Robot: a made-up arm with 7 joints.
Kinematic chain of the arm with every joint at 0, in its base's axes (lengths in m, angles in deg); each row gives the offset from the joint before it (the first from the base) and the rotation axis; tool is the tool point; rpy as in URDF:
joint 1: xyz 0 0 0.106 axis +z
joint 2: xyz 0 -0.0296 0.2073 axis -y
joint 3: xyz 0 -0.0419 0.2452 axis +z
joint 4: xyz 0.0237 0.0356 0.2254 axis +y
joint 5: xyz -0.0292 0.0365 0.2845 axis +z
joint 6: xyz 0 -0.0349 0.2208 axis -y
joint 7: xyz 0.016 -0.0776 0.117 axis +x
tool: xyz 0 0 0 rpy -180 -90 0
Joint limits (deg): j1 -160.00..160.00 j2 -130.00..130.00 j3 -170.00..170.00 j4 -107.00..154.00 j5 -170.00..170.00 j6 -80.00..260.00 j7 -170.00..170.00
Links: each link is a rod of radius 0.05 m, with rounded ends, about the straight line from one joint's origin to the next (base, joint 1, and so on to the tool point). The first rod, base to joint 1, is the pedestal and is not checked.
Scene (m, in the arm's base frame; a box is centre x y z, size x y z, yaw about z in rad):
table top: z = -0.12
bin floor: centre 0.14 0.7 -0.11 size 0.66 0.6 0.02 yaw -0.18
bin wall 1: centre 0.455 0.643 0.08 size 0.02 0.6 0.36 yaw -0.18
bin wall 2: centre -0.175 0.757 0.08 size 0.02 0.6 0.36 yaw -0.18
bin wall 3: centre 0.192 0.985 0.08 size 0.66 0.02 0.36 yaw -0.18
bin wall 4: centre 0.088 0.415 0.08 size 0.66 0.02 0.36 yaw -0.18
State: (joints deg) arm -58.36 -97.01 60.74 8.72 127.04 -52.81 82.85
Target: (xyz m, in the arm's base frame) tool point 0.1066 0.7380 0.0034
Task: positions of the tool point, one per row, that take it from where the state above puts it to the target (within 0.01 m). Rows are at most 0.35 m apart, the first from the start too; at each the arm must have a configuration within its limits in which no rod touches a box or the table.
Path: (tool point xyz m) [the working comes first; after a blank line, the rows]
Joints at the target: 110.51 -77.00 170.00 -65.69 169.26 -80.00 82.85
Straight joint move there: touches bin wall 1.

1: 0.8480 -0.5766 0.4760
2: 0.9413 -0.2871 0.6159
3: 0.9241 0.0123 0.7436
4: 0.8022 0.2793 0.8555
5: 0.5971 0.4781 0.9490
6: 0.3422 0.5839 1.0221
7: 0.3207 0.5337 1.1141
8: 0.3830 0.4957 1.1379
9: 0.4865 0.5157 1.0762
10: 0.5677 0.6017 0.9278
11: 0.5718 0.7203 0.7100
12: 0.4769 0.8142 0.4561
13: 0.3044 0.8287 0.2072
14: 0.1067 0.7380 0.0034

